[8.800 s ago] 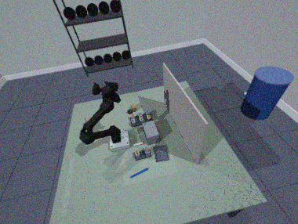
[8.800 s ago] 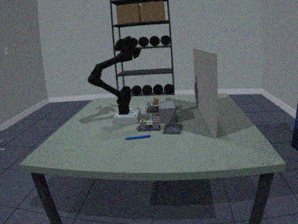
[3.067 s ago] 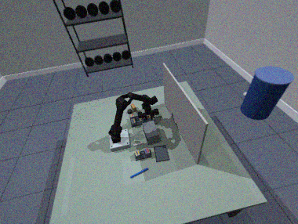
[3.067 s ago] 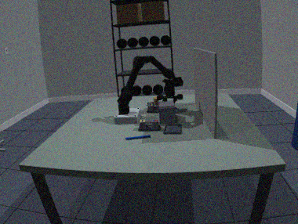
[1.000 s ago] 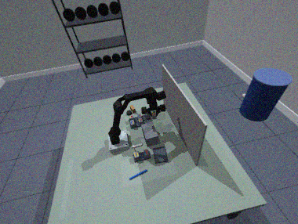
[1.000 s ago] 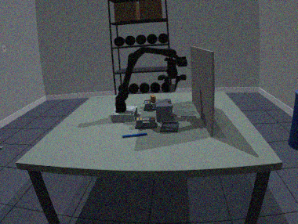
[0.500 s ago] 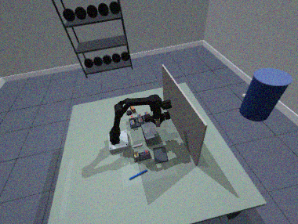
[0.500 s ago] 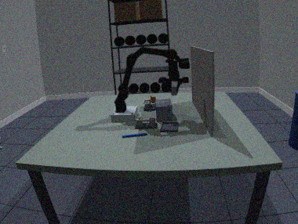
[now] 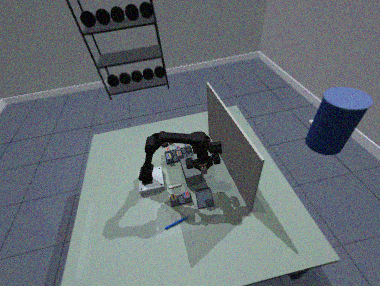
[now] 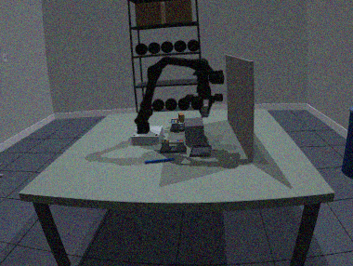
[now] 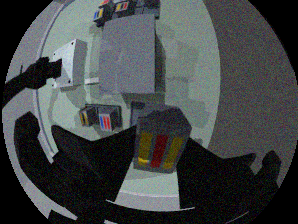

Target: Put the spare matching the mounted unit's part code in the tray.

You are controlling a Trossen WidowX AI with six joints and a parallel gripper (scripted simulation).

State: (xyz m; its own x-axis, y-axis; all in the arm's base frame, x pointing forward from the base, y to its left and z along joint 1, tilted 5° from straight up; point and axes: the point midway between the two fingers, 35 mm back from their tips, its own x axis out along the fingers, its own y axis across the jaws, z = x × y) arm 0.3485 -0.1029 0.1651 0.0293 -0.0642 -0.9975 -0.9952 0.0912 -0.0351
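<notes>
My gripper tip is now 30 mm past the tray, 80 mm to the left of it and 160 mm above it. Also, from my gripper tip: tall grey panel (180 mm ahead, 120 mm to the left, 60 mm above); spare (20 mm above).
</notes>
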